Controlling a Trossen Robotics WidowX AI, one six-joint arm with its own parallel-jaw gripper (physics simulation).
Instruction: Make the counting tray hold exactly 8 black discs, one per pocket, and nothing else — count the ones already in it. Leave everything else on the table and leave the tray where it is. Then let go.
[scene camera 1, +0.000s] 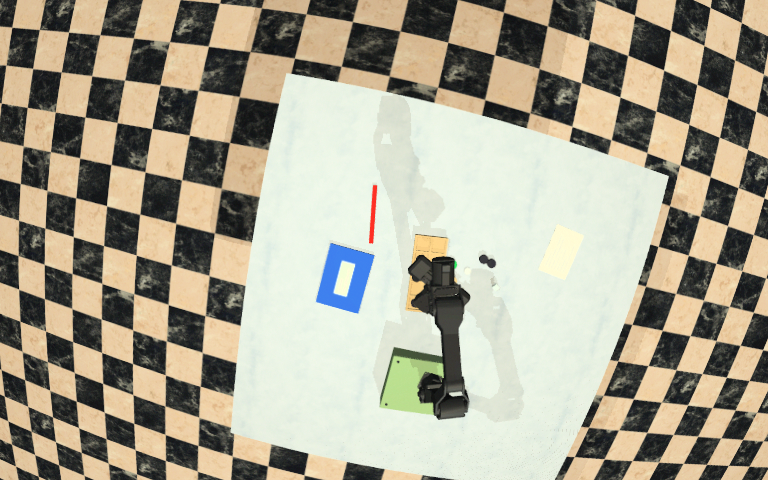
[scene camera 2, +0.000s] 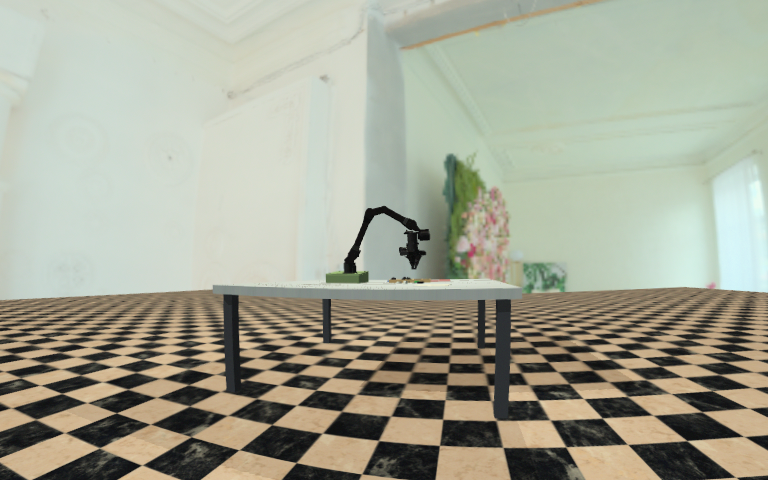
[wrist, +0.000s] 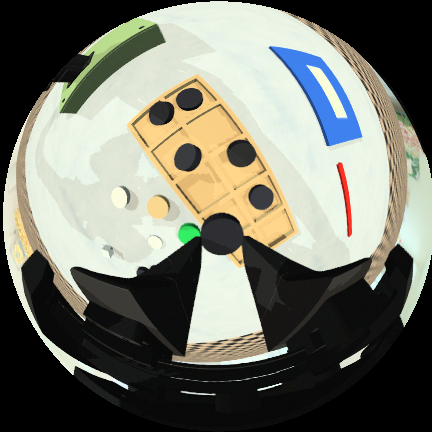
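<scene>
My gripper (wrist: 221, 241) (scene camera 2: 414, 267) is shut on a black disc (wrist: 222, 231). It holds the disc above the table; in the wrist view the disc overlaps the tray's near end. The tan counting tray (wrist: 212, 125) (scene camera 1: 431, 235) has two columns of pockets. Several black discs sit in it: two (wrist: 161, 113) (wrist: 189, 99) in the end row, two farther along (wrist: 187, 157) (wrist: 241, 153), and one (wrist: 261, 196) nearer my gripper. Two loose black discs (scene camera 1: 483, 258) (scene camera 1: 491, 263) lie right of the tray in scene camera 1. The arm hides part of the tray there.
Beside the tray lie a green disc (wrist: 189, 233) (scene camera 1: 454, 264), a tan disc (wrist: 158, 206), a white disc (wrist: 120, 197), a small cream disc (wrist: 155, 242) and a small cube (wrist: 109, 250). A blue frame (scene camera 1: 361, 283) (wrist: 345, 130), a red bar (scene camera 1: 373, 215) (wrist: 346, 200) and a cream card (scene camera 1: 561, 252) lie farther out.
</scene>
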